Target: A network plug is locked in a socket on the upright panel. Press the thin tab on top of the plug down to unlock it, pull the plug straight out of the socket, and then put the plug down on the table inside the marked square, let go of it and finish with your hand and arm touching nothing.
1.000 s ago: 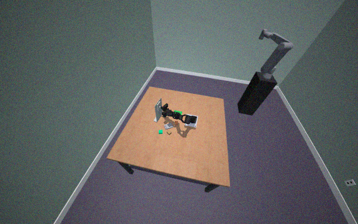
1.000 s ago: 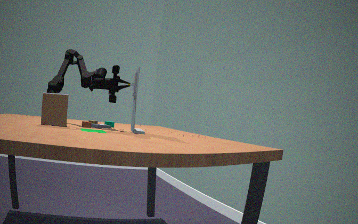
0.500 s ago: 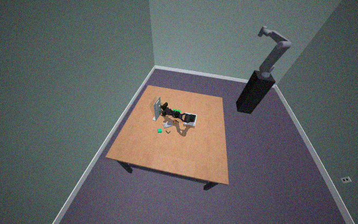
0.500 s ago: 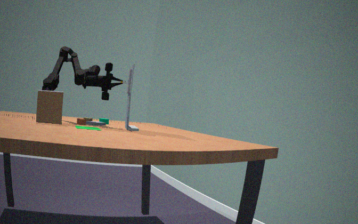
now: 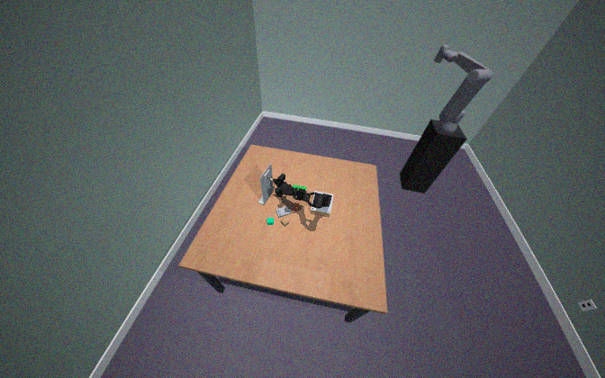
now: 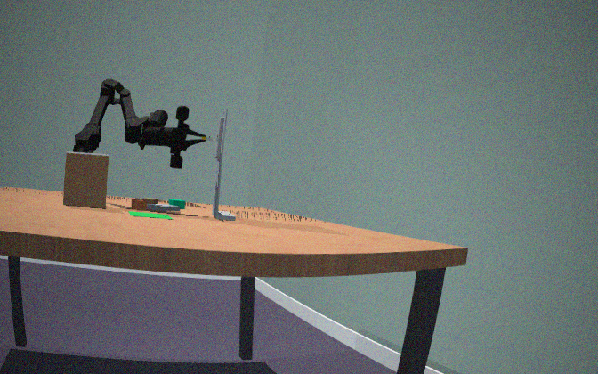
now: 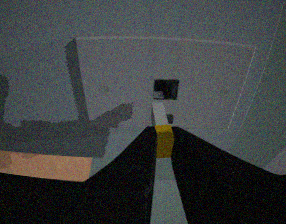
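The green marked square is 170 mm behind my gripper tip, 130 mm to the right of it and 220 mm below it. Also, from my gripper tip: flat grey block (110 mm behind, 110 mm to the left, 220 mm below); yellow network plug (10 mm ahead); upright grey panel (60 mm ahead, 80 mm below).
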